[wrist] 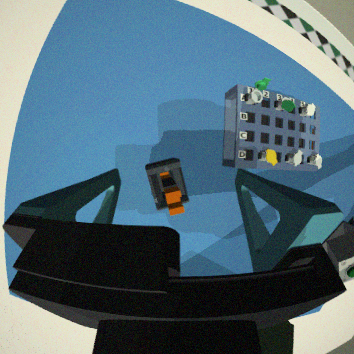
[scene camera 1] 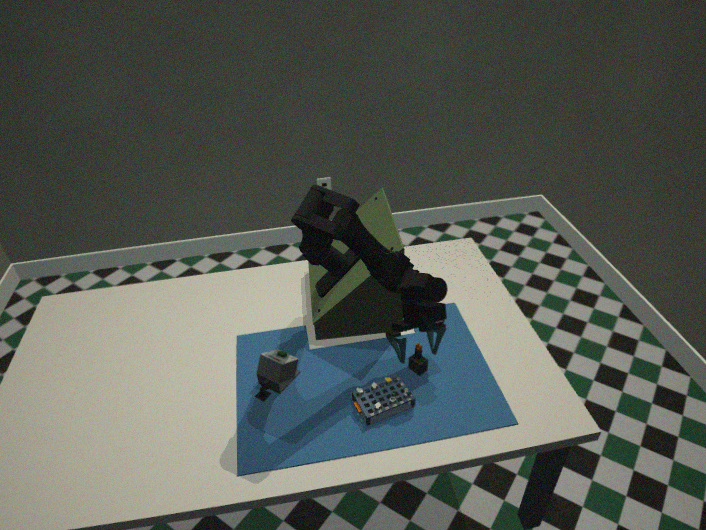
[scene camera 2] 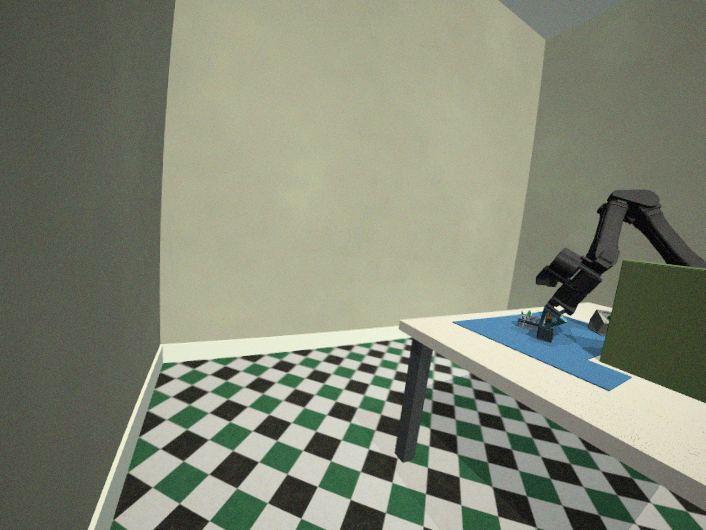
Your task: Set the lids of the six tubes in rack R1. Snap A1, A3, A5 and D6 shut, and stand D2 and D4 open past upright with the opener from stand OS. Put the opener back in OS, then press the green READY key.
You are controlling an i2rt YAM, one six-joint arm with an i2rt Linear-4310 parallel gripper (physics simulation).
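Pixels of known places: gripper, between the fingertips: (wrist: pixel 177 174) (scene camera 1: pixel 418 358) (scene camera 2: pixel 543 323); arm's base, origin of its link: (scene camera 1: pixel 343 267) (scene camera 2: pixel 691 319).
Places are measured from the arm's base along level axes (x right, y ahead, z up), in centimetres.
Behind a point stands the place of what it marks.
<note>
My gripper (scene camera 1: pixel 418 356) {x -11.9, y 30.3, z -9.7 cm} (scene camera 2: pixel 550 320) {x -11.9, y 30.3, z -9.7 cm} (wrist: pixel 177 174) {x -11.9, y 30.3, z -9.7 cm} is open, its fingers wide apart on either side of the orange and black opener (scene camera 1: pixel 418 346) {x -12.3, y 28.8, z -7.0 cm} (wrist: pixel 173 196) {x -12.6, y 29.3, z -6.3 cm}, touching nothing that I can see. The opener stands in the dark stand OS (scene camera 1: pixel 418 365) {x -11.6, y 31.2, z -11.3 cm} (scene camera 2: pixel 544 334) {x -13.8, y 28.7, z -12.7 cm} (wrist: pixel 151 187) {x -13.7, y 28.7, z -11.0 cm}. Rack R1 (scene camera 1: pixel 389 411) {x -1.1, y 40.3, z -14.6 cm} (wrist: pixel 230 127) {x -6.0, y 36.5, z -14.7 cm} holds tubes in rows A and D. At A1 a green lid (wrist: pixel 262 83) {x -6.1, y 40.0, z -9.6 cm} sticks out behind the clear tube mouth (wrist: pixel 256 96) {x -5.4, y 39.5, z -11.3 cm}. A3 shows a green lid (wrist: pixel 287 105) {x -2.6, y 39.2, z -9.8 cm}, A5 a white one (wrist: pixel 308 109) {x 1.5, y 40.5, z -10.7 cm}, D2 a yellow one (wrist: pixel 271 157) {x -2.7, y 33.8, z -10.7 cm}, D4 (wrist: pixel 297 158) {x 1.0, y 34.6, z -10.7 cm} and D6 (wrist: pixel 315 160) {x 4.2, y 35.2, z -10.7 cm} white ones; exact lid angles are unclear.
A grey box (scene camera 1: pixel 276 369) {x 23.3, y 25.4, z -8.1 cm} (scene camera 2: pixel 598 321) {x 19.7, y 23.8, z -10.5 cm} with the green READY key (scene camera 1: pixel 282 353) {x 21.1, y 20.6, z -7.8 cm} (wrist: pixel 351 271) {x 20.2, y 20.4, z -8.3 cm} stands at the left of the blue mat (scene camera 1: pixel 479 393) {x -24.1, y 41.2, z -14.8 cm} (scene camera 2: pixel 501 336) {x -24.6, y 36.5, z -14.9 cm} in scene camera 1's view. A green angled panel (scene camera 1: pixel 353 313) {x 0.3, y 12.2, z -6.7 cm} (scene camera 2: pixel 655 325) {x -14.5, y 4.8, z -1.6 cm} stands by the arm's base.
</note>
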